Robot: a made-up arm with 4 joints.
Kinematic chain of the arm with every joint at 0, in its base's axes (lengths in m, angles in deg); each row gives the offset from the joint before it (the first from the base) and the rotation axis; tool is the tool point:
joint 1: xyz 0 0 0.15 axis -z
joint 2: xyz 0.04 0 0.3 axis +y
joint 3: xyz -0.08 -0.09 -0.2 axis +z
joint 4: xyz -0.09 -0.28 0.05 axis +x
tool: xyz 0.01 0.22 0
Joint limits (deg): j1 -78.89..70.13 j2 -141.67..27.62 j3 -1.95..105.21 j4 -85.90..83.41
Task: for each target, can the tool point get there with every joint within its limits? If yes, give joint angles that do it. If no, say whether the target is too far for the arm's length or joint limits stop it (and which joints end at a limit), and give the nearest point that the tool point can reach.
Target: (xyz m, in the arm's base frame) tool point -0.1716 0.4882 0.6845
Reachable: no: joint limits stop it (at a limit: joint 1, joint 3, joint 4) | nearest point 0.1735 0.3757 0.6592 | short by 0.364 m
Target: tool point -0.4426 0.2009 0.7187
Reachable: no: joint limits stop it (at a limit: joint 1, joint 3, joint 4) | nearest point -0.3584 -0.0141 0.5552 | short by 0.283 m
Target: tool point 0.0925 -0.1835 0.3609
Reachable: yes | joints -50.86 -18.21 8.94 28.23
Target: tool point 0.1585 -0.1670 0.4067
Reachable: yes | joints -50.09 -28.51 35.61 40.78
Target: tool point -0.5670 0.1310 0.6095
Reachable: no: joint limits stop it (at a limit: joint 1, joint 3, joint 4) | nearest point -0.3644 0.0024 0.5244 | short by 0.255 m
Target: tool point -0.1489 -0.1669 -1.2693
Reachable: no: too far | nearest point -0.0908 -0.1017 0.0330 | short by 1.305 m
